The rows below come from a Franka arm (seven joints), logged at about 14 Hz.
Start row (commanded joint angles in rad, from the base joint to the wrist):
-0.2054 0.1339 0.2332 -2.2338 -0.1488 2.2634 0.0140
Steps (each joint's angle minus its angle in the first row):
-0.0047 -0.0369 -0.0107 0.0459 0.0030 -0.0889 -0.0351
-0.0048 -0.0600 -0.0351 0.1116 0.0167 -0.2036 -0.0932
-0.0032 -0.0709 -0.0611 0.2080 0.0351 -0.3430 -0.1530
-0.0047 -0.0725 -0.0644 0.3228 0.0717 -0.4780 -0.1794
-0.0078 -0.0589 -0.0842 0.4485 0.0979 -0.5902 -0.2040
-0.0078 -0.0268 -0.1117 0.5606 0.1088 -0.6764 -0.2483
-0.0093 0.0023 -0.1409 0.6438 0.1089 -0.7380 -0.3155
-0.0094 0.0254 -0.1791 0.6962 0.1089 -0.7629 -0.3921
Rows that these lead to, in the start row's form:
-0.2101 0.0970 0.2225 -2.1879 -0.1458 2.1745 -0.0211
-0.2102 0.0739 0.1981 -2.1222 -0.1321 2.0598 -0.0792
-0.2086 0.0630 0.1721 -2.0258 -0.1137 1.9204 -0.1390
-0.2101 0.0614 0.1688 -1.9110 -0.0771 1.7854 -0.1654
-0.2132 0.0750 0.1490 -1.7853 -0.0509 1.6732 -0.1900
-0.2132 0.1071 0.1215 -1.6732 -0.0400 1.5870 -0.2343
-0.2147 0.1362 0.0923 -1.5900 -0.0399 1.5254 -0.3015
-0.2148 0.1593 0.0541 -1.5376 -0.0399 1.5005 -0.3781

